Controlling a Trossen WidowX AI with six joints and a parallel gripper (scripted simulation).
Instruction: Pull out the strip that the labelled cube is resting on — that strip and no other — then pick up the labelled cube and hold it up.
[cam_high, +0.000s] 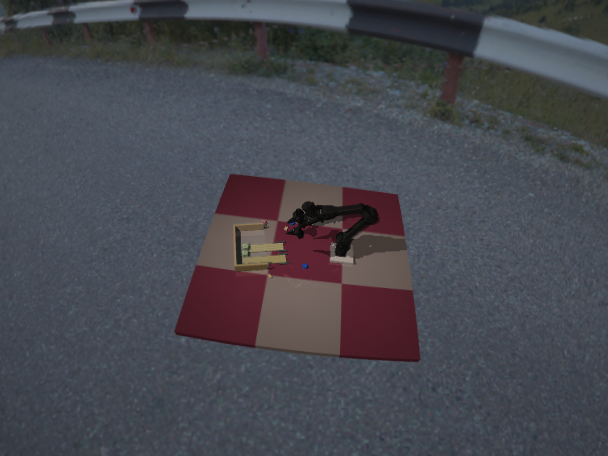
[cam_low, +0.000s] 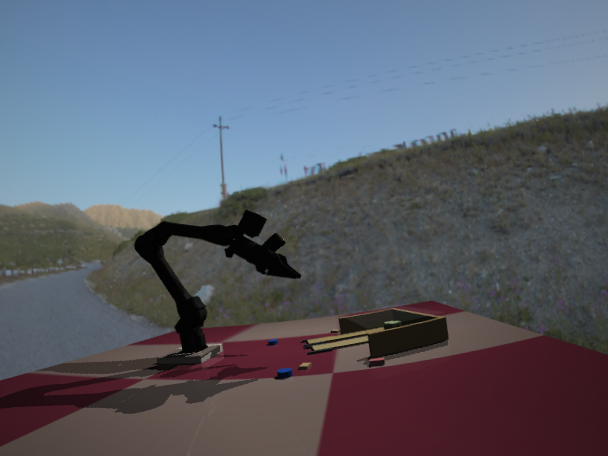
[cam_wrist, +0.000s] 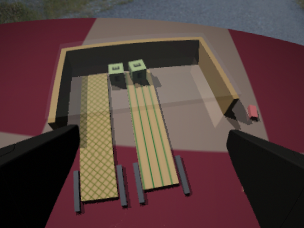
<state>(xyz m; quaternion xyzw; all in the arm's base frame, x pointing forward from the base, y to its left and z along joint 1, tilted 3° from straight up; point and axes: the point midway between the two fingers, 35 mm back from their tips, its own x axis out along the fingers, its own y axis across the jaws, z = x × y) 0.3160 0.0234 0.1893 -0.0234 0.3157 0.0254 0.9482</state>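
My gripper tip is now 20 cm above the cross-hatched strip, 11 cm short of it and 10 cm to the right of it. The rest, counted from my gripper tip: tan block 20 cm below, 17 cm to the right, 2 cm ahead; then pink block 21 cm to the right, 19 cm below, 17 cm ahead.
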